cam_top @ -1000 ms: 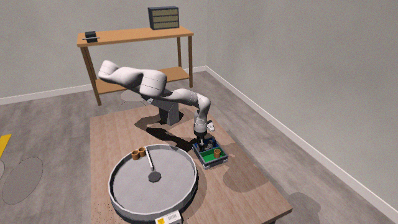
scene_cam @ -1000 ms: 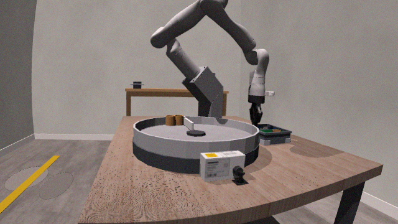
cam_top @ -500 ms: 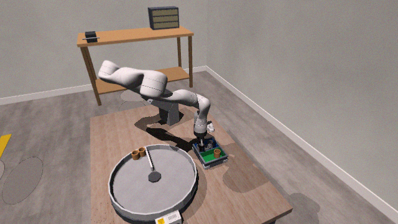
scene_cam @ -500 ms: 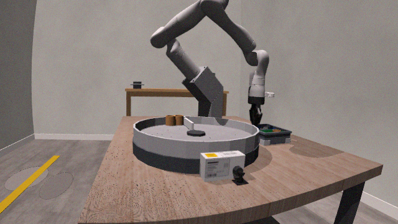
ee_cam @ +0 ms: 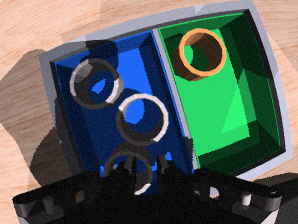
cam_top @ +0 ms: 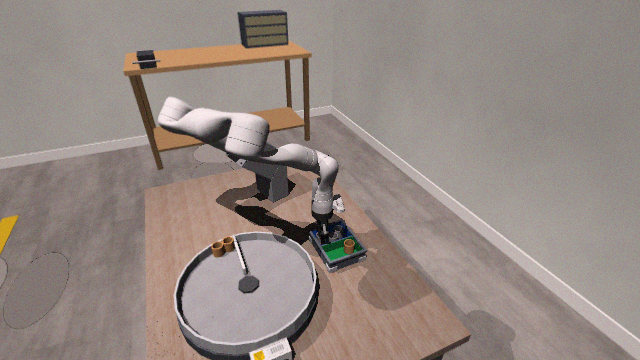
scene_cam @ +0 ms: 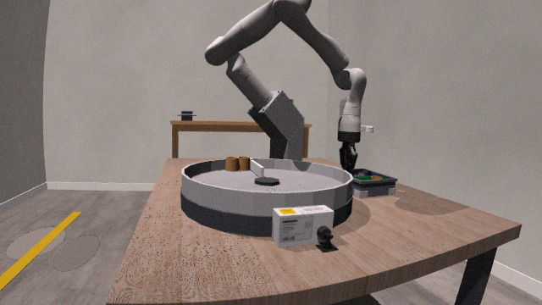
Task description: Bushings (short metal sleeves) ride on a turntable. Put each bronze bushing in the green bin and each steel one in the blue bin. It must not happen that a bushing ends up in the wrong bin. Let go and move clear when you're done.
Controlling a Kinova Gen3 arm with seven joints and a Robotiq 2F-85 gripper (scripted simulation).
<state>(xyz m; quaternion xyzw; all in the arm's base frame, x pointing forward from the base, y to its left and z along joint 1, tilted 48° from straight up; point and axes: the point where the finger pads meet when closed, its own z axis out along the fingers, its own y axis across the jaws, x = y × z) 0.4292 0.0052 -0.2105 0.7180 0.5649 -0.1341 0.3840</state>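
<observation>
The tray lies 4 cm ahead of my hand, 4 cm to the left of it and 2 cm below it. The rest, counted from my hand: turntable (9 cm ahead, 31 cm to the right, 1 cm above).
</observation>
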